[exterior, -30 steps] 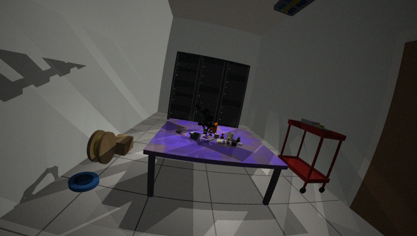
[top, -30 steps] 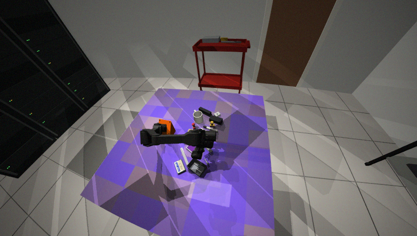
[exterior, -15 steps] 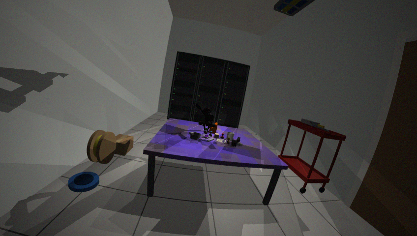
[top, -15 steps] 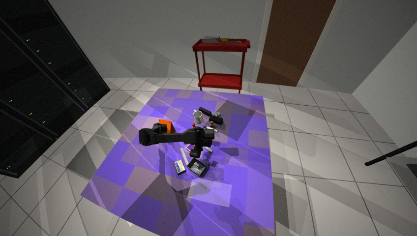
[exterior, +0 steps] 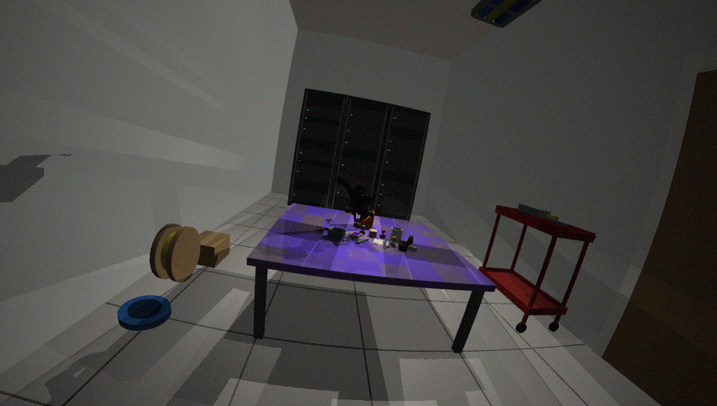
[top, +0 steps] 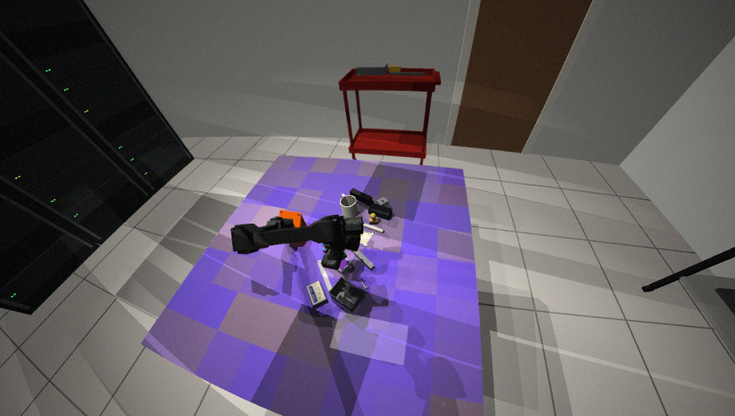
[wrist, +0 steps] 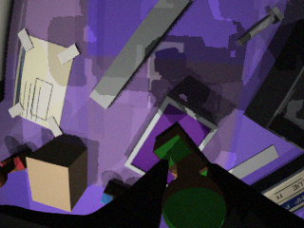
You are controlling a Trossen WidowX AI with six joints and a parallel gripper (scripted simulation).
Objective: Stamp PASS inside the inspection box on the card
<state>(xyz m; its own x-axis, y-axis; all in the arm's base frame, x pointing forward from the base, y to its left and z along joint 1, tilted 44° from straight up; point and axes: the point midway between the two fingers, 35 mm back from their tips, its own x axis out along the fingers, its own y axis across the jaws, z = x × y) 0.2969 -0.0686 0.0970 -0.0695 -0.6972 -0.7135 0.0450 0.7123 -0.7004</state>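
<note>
Now: the ink pad 3 cm behind my gripper tip, 1 cm to the left of it and 9 cm below it. Also, from my gripper tip: grey bar: 7 cm ahead, 4 cm to the left, 9 cm below; then blue-knobbed stamp: 10 cm behind, 7 cm to the left, 7 cm below; then green-knobbed stamp: right at my gripper tip.
</note>
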